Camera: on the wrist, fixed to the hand. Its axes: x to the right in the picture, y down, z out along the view.
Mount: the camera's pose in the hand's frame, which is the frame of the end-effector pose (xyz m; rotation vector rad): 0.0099 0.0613 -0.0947 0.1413 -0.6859 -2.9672
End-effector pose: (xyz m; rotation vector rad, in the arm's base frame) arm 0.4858 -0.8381 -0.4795 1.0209 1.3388 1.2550
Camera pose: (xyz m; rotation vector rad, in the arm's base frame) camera 0.3878 -0.8364 -0.4228 -0.8662 0.7960 -1.3275
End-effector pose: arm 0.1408 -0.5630 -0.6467 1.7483 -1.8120 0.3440
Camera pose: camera 0.1037 -0.5113 -0.5530 -2.2479 -1.6714 1.2152
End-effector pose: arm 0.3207 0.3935 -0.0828 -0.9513 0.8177 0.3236
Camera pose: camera 0.2470 0.3492 -0.1565 -0.8540 -1.5618 -1.8313
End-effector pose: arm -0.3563 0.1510 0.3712 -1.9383 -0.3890 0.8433
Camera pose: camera -0.2877 0.0652 0.3435 0.5611 -2.2429 -0.6738
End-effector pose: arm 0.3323 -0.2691 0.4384 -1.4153 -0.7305 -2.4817
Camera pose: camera 0.2801 -0.3689 0.4265 -0.0713 1.1324 0.0289
